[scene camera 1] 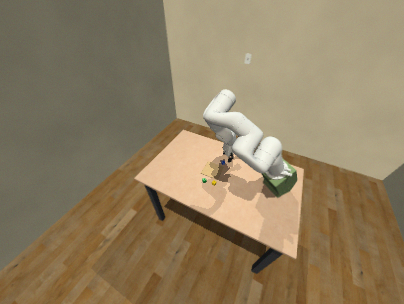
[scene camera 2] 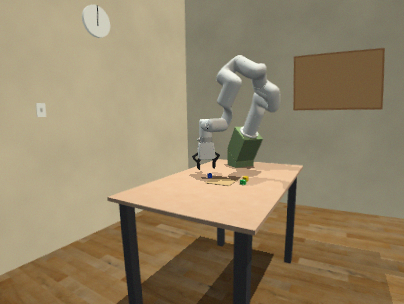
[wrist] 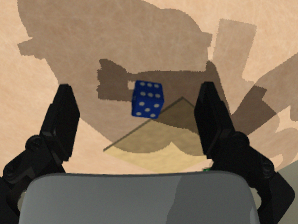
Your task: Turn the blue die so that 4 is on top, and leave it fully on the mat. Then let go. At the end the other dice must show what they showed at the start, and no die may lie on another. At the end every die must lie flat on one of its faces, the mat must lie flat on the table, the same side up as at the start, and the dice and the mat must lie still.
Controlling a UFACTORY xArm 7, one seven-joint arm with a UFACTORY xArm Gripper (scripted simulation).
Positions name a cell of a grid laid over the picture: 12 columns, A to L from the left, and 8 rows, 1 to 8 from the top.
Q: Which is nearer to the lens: the blue die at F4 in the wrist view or the tan mat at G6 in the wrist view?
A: The blue die.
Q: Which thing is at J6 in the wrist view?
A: My gripper.
